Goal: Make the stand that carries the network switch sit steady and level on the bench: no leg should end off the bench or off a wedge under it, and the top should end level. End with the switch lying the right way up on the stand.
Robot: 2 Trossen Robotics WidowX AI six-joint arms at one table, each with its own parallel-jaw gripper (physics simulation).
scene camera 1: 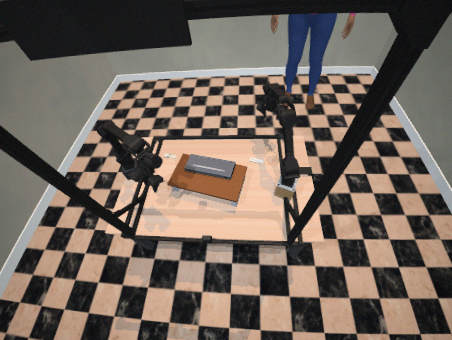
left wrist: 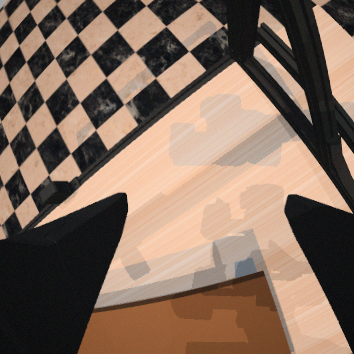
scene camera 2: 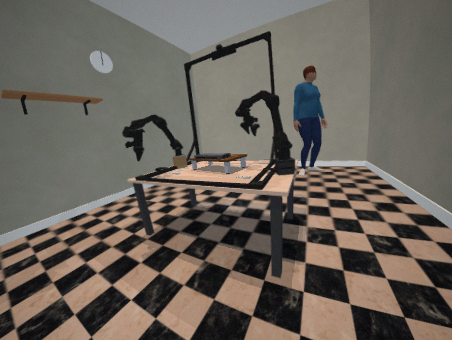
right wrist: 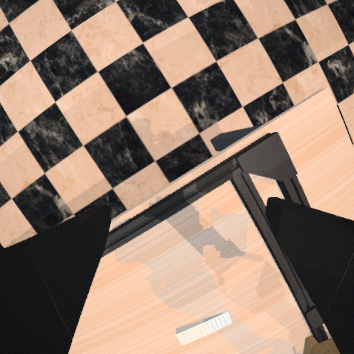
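Where they show: left gripper, fingertip midpoint: [scene camera 1: 151, 189] [left wrist: 207, 201] [scene camera 2: 252, 135]; right gripper, fingertip midpoint: [scene camera 1: 271, 118] [scene camera 2: 138, 160] [right wrist: 189, 209]; left arm's base, origin of the base link: [scene camera 1: 129, 165] [scene camera 2: 284, 158]; right arm's base, origin of the base link: [scene camera 1: 288, 181] [scene camera 2: 178, 155].
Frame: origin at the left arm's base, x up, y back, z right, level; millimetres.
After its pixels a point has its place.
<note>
The stand, a brown board [scene camera 1: 207, 189] {x 14, y -436, z 363 mm} [scene camera 2: 239, 157] {x 7, y -278, z 163 mm} [left wrist: 225, 320] {x 14, y -298, z 244 mm} on pale legs, is at mid-table; its exact tilt and leg contacts are hard to tell. The grey network switch [scene camera 1: 210, 166] {x 40, y -494, z 235 mm} [scene camera 2: 212, 155] {x 41, y -471, z 149 mm} lies flat on it, near the board's far edge in scene camera 1. One pale ridged wedge [scene camera 1: 256, 160] {x -79, y -802, z 212 mm} [scene camera 2: 176, 173] {x -79, y -785, z 182 mm} [right wrist: 204, 329] {x -80, y -802, z 212 mm} and another wedge [scene camera 1: 170, 156] {x -81, y -260, z -41 mm} [scene camera 2: 243, 177] {x -80, y -257, z -64 mm} lie on the bench apart from the stand. My left gripper [scene camera 1: 157, 184] {x 154, y -166, z 343 mm} [scene camera 2: 249, 132] {x 154, y -166, z 343 mm} [left wrist: 207, 201] {x 154, y -166, z 343 mm} is open above the stand's side. My right gripper [scene camera 1: 261, 109] [scene camera 2: 139, 158] {x 70, y -981, z 24 mm} [right wrist: 189, 209] {x 70, y -981, z 24 mm} is open, high beyond the bench edge.
A tan block-like box [scene camera 1: 285, 191] {x 3, y -839, z 523 mm} [scene camera 2: 180, 161] {x -22, y -845, z 438 mm} [right wrist: 321, 347] {x -56, y -880, z 423 mm} stands by the right arm's base. A black frame [scene camera 1: 215, 137] {x -75, y -606, z -86 mm} [scene camera 2: 200, 184] {x -76, y -499, z -142 mm} [right wrist: 272, 235] {x -72, y -988, z 183 mm} runs around the bench top, with uprights rising from it. A person [scene camera 1: 311, 45] [scene camera 2: 308, 107] stands beyond the bench.
</note>
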